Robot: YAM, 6 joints.
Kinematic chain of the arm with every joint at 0, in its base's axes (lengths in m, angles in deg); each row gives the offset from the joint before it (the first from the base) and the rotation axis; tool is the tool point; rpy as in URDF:
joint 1: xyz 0 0 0.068 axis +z
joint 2: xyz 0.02 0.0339 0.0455 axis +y
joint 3: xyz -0.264 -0.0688 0 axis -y
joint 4: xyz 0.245 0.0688 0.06 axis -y
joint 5: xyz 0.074 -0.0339 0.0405 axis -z
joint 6: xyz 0.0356 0 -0.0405 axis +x
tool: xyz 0 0 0 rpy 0 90 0
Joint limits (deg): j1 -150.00..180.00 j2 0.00..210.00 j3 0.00..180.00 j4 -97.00..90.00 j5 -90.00..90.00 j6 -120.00..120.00
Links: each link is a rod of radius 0.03 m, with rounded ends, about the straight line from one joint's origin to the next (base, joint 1, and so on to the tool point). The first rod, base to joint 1, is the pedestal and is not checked.
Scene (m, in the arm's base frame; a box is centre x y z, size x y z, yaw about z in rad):
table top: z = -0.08
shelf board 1: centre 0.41 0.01 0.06 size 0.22 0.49 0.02 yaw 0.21
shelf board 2: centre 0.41 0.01 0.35 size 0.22 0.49 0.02 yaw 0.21
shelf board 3: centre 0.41 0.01 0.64 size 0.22 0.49 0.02 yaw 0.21
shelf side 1: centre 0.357 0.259 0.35 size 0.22 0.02 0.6 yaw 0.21
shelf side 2: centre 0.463 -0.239 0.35 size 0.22 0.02 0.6 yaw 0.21
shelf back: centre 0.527 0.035 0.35 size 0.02 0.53 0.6 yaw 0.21
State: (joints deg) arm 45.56 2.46 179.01 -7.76 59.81 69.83
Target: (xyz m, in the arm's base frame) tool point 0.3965 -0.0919 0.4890
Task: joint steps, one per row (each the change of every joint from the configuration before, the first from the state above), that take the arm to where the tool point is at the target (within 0.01 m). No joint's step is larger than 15 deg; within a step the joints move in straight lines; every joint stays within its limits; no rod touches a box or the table.
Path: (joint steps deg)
1: -11.52 12.32 -13.63 -4.80 0.45 0.00
2: -11.52 12.31 -13.63 -4.80 0.44 0.00
3: -11.52 12.32 -13.63 -4.80 0.45 0.00
4: -11.52 12.31 -13.62 -4.80 0.45 0.00
5: -11.52 12.32 -13.63 -4.80 0.45 0.00
6: -11.52 12.32 -13.63 -4.80 0.44 0.00
7: 4.92 10.01 8.45 6.02 -1.55 0.00
8: 4.92 10.01 8.44 6.02 -1.55 0.00
9: 4.92 10.01 8.45 6.03 -1.55 0.00

